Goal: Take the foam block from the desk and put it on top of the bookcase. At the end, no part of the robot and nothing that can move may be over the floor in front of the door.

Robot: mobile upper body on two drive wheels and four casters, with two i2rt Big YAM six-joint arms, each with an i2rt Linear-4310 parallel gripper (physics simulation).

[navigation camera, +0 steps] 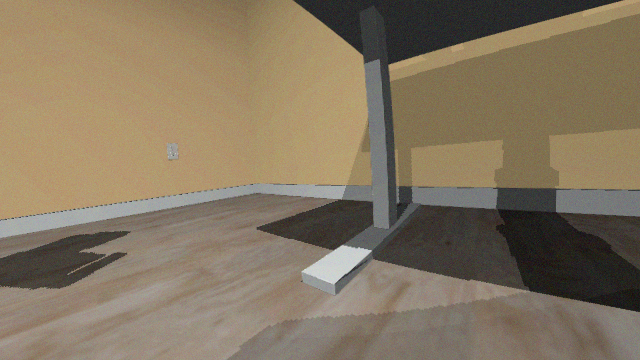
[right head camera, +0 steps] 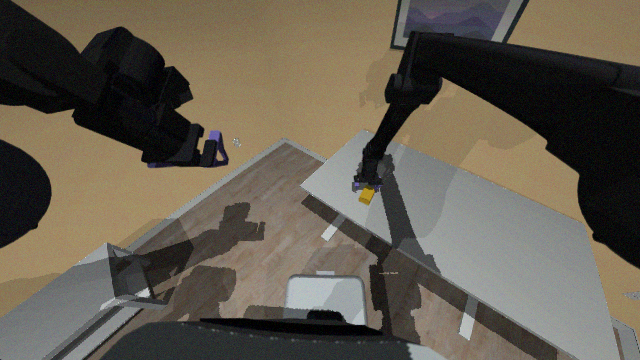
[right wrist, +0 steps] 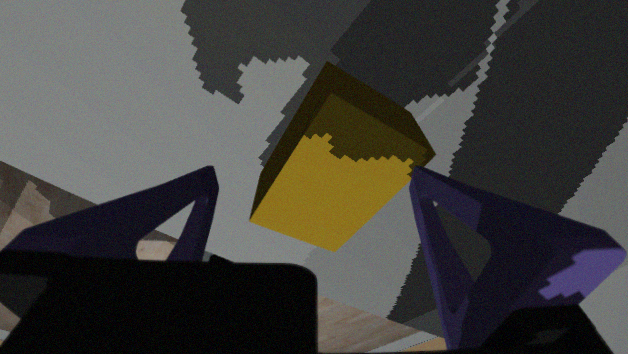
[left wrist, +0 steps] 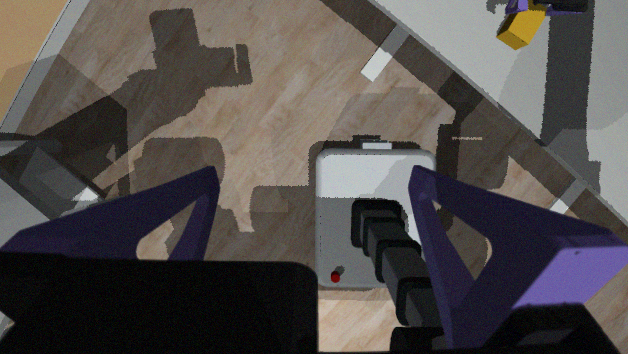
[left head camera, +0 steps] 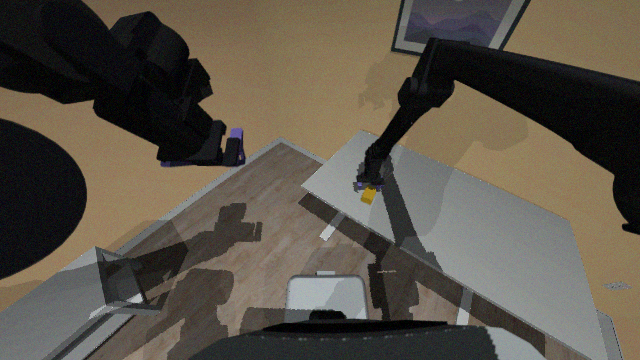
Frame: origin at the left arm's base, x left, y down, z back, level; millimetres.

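Seen in the pictures: left gripper, fingertip midpoint: (right head camera: 207,162) (left wrist: 313,176) (left head camera: 222,161); right gripper, fingertip midpoint: (right head camera: 365,189) (right wrist: 313,176) (left wrist: 526,12) (left head camera: 367,189).
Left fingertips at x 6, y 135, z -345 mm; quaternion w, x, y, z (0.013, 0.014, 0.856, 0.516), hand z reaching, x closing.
Offsets run from my left fingertips to a thing's top centre. "spot": to the spot under its first point. Level surfaces: height alone.
The yellow foam block {dz -295, dx -469, dy +509 mm} (left head camera: 368,195) (right head camera: 366,195) (left wrist: 522,29) (right wrist: 332,185) lies on the grey desk {dy +554 mm} (left head camera: 500,250) (right head camera: 500,250) (right wrist: 125,100), near its left end. My right gripper (left head camera: 370,186) (right head camera: 367,185) (right wrist: 313,176) is open just above the block. In the right wrist view the block shows beyond and between the fingertips, turned askew to them, its right corner close to the right-hand fingertip. My left gripper (left head camera: 207,161) (right head camera: 187,162) (left wrist: 313,176) is open, empty and high above the floor. The grey bookcase {spot: dz +322, dx +1539, dy +824 mm} (left head camera: 55,295) (right head camera: 60,290) stands at lower left in both head views. The door does not show.
My white base (left head camera: 325,295) (right head camera: 325,295) (left wrist: 350,175) stands between bookcase and desk, beside the desk's front edge. A framed picture (left head camera: 455,25) (right head camera: 455,22) hangs on the wall behind the desk. A desk leg {spot: dz -564, dx -408, dy +1016 mm} (navigation camera: 382,150) and its foot (navigation camera: 337,265) show in the navigation view.
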